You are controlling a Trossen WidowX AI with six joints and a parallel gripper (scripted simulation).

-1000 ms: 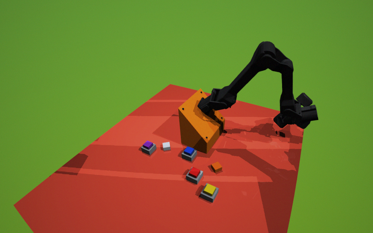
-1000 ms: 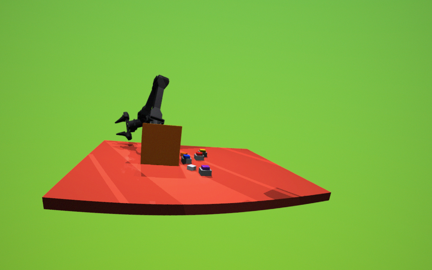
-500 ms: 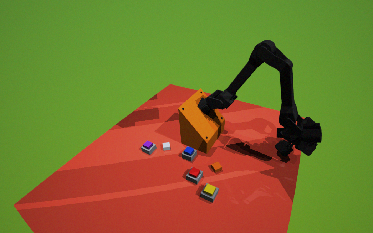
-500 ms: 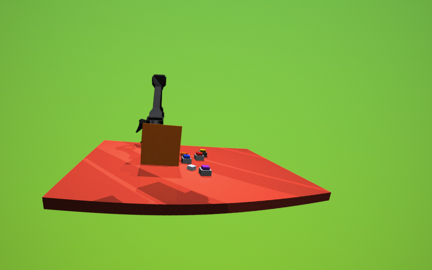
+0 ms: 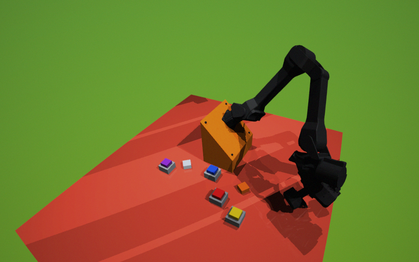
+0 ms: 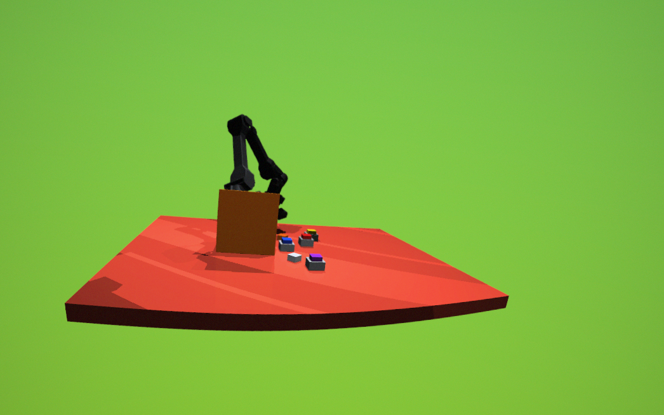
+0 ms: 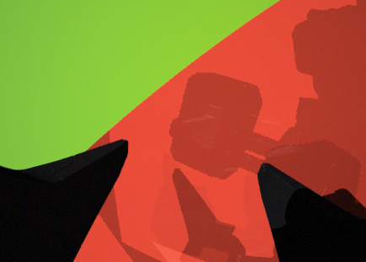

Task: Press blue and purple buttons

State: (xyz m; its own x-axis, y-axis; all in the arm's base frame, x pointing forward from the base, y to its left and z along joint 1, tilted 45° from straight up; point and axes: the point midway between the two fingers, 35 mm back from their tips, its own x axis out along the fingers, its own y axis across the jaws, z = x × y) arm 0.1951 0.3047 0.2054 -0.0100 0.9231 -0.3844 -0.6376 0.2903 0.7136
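The yellow button lies 24 cm to the right of my gripper tip, 14 cm ahead of it and 1 cm above it. The rest, counted from my gripper tip: small orange block 25 cm to the right, 2 cm ahead, 1 cm below; small grey block 50 cm to the right, 1 cm below, 1 cm behind; red button 32 cm to the right, 9 cm ahead, 1 cm above.
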